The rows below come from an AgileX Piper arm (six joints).
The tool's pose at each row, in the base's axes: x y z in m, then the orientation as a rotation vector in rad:
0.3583 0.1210 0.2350 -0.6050 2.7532 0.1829
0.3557 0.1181 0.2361 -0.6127 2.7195 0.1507
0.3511 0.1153 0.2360 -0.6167 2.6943 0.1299
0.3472 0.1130 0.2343 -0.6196 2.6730 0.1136
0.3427 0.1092 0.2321 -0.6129 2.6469 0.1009
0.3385 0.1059 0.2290 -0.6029 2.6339 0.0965
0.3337 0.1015 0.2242 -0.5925 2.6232 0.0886
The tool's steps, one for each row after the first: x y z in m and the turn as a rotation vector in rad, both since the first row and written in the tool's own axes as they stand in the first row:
0.0030 -0.0014 -0.0023 0.0258 -0.0273 -0.0157
0.0081 -0.0020 -0.0040 0.0432 -0.0481 -0.0261
0.0129 -0.0025 -0.0039 0.0573 -0.0659 -0.0345
0.0190 -0.0041 -0.0038 0.0711 -0.0908 -0.0370
0.0249 -0.0055 -0.0027 0.0778 -0.1051 -0.0336
0.0323 -0.0077 -0.0003 0.0867 -0.1167 -0.0297

